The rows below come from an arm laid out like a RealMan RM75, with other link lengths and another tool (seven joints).
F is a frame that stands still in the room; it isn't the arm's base.
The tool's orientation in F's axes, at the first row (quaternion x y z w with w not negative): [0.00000, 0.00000, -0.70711, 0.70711]
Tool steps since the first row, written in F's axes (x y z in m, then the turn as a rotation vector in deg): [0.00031, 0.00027, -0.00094, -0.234, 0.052, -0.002]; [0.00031, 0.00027, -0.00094, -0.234, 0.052, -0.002]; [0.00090, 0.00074, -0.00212, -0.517, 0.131, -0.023]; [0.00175, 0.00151, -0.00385, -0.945, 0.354, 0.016]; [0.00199, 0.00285, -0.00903, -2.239, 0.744, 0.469]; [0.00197, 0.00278, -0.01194, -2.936, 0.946, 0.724]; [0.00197, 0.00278, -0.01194, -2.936, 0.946, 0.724]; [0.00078, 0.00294, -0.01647, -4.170, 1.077, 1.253]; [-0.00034, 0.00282, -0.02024, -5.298, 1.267, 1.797]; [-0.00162, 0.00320, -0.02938, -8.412, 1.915, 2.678]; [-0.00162, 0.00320, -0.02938, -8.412, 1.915, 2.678]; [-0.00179, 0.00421, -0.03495, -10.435, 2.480, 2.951]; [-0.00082, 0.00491, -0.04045, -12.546, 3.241, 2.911]
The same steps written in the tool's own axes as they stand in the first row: [-0.00027, 0.00031, -0.00094, -0.052, -0.234, -0.002]; [-0.00027, 0.00031, -0.00094, -0.052, -0.234, -0.002]; [-0.00074, 0.00090, -0.00212, -0.131, -0.517, -0.023]; [-0.00151, 0.00175, -0.00385, -0.354, -0.945, 0.016]; [-0.00285, 0.00199, -0.00903, -0.744, -2.239, 0.469]; [-0.00278, 0.00197, -0.01194, -0.946, -2.936, 0.724]; [-0.00278, 0.00197, -0.01194, -0.946, -2.936, 0.724]; [-0.00294, 0.00078, -0.01647, -1.077, -4.170, 1.253]; [-0.00282, -0.00034, -0.02024, -1.267, -5.298, 1.797]; [-0.00320, -0.00162, -0.02938, -1.915, -8.412, 2.678]; [-0.00320, -0.00162, -0.02938, -1.915, -8.412, 2.678]; [-0.00421, -0.00179, -0.03495, -2.480, -10.435, 2.951]; [-0.00491, -0.00082, -0.04045, -3.241, -12.546, 2.911]
